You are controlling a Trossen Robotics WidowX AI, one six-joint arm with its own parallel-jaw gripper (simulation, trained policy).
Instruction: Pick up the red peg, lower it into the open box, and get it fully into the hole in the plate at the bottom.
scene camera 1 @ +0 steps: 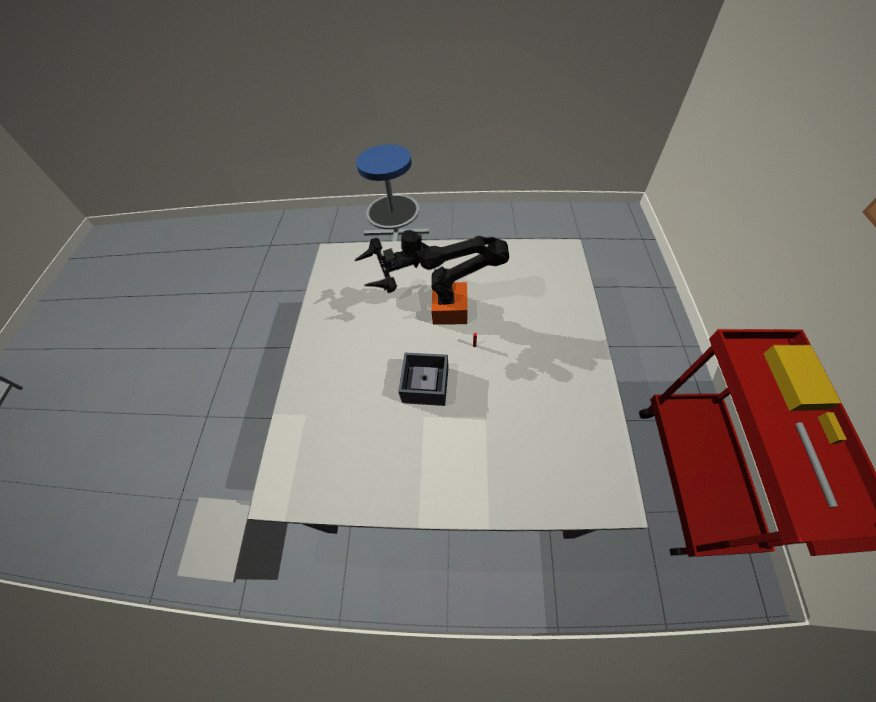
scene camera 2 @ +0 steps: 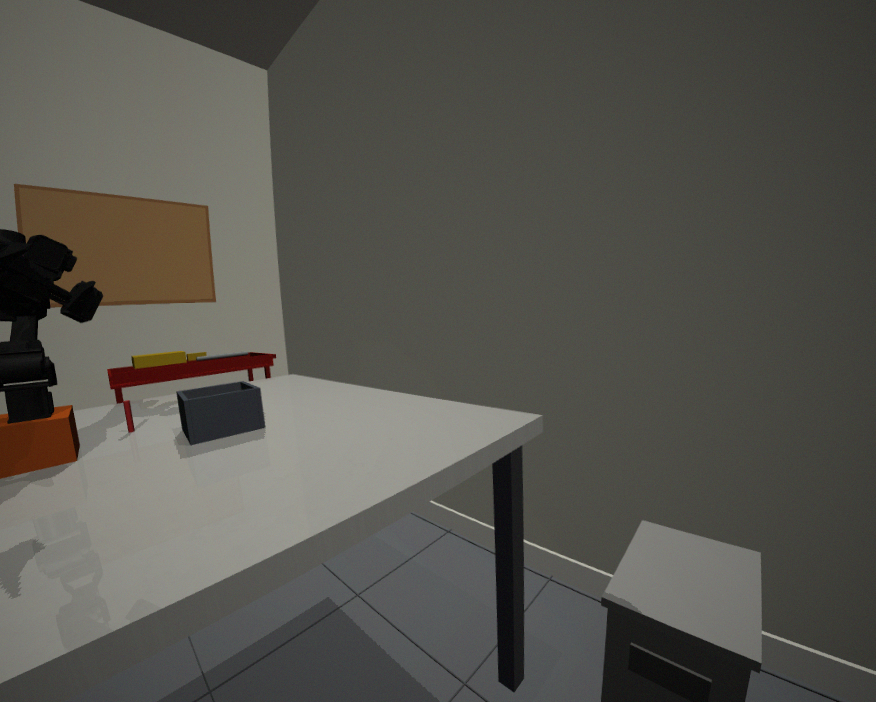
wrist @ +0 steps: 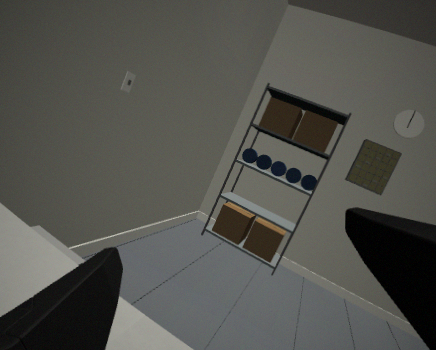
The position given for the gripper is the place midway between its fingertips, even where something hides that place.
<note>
In view: the gripper (scene camera 2: 62,266) and a dark grey box (scene camera 2: 219,411).
The dark grey box is seen too in scene camera 1 (scene camera 1: 410,360). The gripper also shows in scene camera 1 (scene camera 1: 359,272) and in the wrist view (wrist: 234,239). The wrist view misses the dark grey box: it is out of frame.
</note>
